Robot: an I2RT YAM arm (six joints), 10 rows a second.
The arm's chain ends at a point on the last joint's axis. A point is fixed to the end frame.
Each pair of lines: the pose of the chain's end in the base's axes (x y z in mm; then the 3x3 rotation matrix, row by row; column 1 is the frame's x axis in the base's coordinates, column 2 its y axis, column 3 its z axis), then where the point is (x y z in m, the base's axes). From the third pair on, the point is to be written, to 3 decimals.
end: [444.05, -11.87, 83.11], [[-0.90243, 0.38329, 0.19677], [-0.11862, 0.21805, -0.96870], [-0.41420, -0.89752, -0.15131]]
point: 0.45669 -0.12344 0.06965
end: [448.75, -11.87, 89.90], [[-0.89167, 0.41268, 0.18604], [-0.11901, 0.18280, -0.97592], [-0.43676, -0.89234, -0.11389]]
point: 0.46005 -0.12399 0.08045
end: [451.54, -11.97, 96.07], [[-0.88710, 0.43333, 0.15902], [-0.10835, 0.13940, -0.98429], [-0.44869, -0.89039, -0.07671]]
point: 0.460 -0.125 0.091
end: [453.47, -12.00, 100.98], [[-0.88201, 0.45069, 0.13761], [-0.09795, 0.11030, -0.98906], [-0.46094, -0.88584, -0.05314]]
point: 0.459 -0.125 0.098
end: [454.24, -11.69, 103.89], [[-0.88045, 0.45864, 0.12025], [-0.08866, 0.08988, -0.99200], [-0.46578, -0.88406, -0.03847]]
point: 0.458 -0.125 0.103
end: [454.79, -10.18, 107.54], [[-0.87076, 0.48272, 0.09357], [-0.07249, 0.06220, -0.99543], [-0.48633, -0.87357, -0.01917]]
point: 0.455 -0.123 0.108
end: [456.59, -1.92, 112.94], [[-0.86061, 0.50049, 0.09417], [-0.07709, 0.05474, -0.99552], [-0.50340, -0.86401, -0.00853]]
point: 0.457 -0.115 0.115
